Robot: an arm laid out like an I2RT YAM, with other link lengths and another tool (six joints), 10 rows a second.
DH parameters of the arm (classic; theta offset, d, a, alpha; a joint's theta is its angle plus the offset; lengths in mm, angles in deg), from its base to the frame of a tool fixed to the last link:
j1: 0 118.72 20.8 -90
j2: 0 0 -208.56 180
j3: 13.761 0 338 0
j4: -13.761 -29.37 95.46 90
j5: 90 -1.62 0 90
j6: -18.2 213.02 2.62 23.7
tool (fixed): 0 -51.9 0 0
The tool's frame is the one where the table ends.
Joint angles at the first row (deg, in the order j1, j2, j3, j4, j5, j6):
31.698 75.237 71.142 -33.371 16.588 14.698
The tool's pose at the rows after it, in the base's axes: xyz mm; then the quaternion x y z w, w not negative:
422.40 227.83 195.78 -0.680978 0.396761 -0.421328 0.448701
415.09 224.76 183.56 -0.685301 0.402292 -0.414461 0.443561
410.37 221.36 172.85 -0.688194 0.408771 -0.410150 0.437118
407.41 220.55 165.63 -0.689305 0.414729 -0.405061 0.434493
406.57 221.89 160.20 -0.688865 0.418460 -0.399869 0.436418
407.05 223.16 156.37 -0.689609 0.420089 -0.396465 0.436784
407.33 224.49 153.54 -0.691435 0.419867 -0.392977 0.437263
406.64 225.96 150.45 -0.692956 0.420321 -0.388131 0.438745
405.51 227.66 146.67 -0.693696 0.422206 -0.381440 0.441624
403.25 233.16 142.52 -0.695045 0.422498 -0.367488 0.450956
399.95 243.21 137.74 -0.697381 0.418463 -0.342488 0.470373
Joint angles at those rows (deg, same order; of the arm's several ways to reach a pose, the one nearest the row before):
30.853 73.123 68.074 -33.821 16.446 15.230
30.872 71.662 65.530 -34.010 16.173 15.819
30.784 70.850 63.698 -34.180 16.171 16.420
30.773 70.566 62.707 -34.289 15.932 17.129
30.759 70.577 61.988 -33.819 15.388 17.679
30.735 70.982 61.826 -33.505 15.041 17.890
30.721 71.337 61.777 -33.321 14.635 17.862
30.721 71.456 61.514 -33.161 14.068 17.965
30.675 71.456 61.056 -32.918 13.246 18.271
30.741 71.408 60.469 -32.394 11.393 18.655
30.732 71.205 59.497 -31.198 7.751 18.810

